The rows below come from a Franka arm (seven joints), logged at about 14 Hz.
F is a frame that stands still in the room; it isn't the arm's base.
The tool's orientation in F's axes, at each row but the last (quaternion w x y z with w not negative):
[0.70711 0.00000 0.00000 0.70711]
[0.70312 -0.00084 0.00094 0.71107]
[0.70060 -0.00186 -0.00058 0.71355]
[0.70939 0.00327 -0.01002 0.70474]
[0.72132 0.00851 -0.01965 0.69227]
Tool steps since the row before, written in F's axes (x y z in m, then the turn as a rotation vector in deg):
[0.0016 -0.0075 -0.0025 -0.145 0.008 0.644]
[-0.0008 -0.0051 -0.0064 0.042 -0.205 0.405]
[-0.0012 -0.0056 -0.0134 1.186 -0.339 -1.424]
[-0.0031 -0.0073 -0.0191 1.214 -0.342 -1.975]
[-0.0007 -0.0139 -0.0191 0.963 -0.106 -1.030]
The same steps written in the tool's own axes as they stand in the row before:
[-0.0075 -0.0016 -0.0025 0.008 0.145 0.644]
[-0.0051 0.0009 -0.0064 -0.206 -0.040 0.404]
[-0.0056 0.0013 -0.0134 -0.358 -1.175 -1.429]
[-0.0077 0.0032 -0.0189 -0.371 -1.197 -1.980]
[-0.0147 0.0004 -0.0185 -0.108 -0.951 -1.041]

